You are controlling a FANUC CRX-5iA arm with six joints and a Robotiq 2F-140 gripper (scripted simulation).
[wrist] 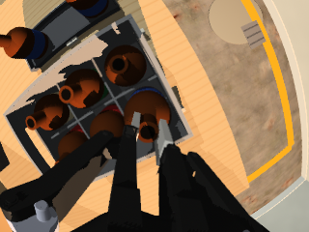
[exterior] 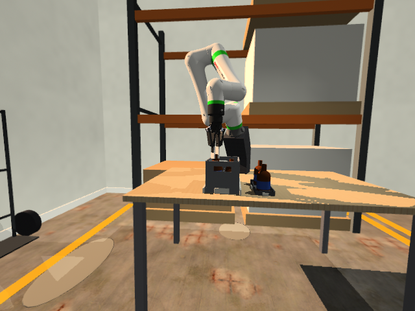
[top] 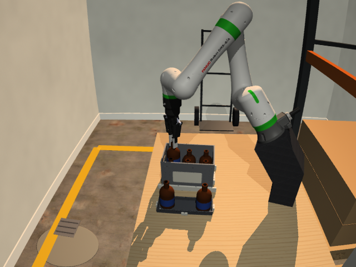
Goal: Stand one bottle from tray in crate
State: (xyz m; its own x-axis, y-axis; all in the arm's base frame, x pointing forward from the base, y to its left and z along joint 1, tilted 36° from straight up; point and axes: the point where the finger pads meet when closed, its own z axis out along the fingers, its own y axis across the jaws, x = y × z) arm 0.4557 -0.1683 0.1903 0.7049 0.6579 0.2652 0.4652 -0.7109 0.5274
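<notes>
Now: hand 90 mm above the glass bottle. The rest, counted from my hand: tray (30 mm behind, 280 mm to the left, 210 mm below); then grey crate (80 mm behind, 60 mm to the left, 130 mm below).
</notes>
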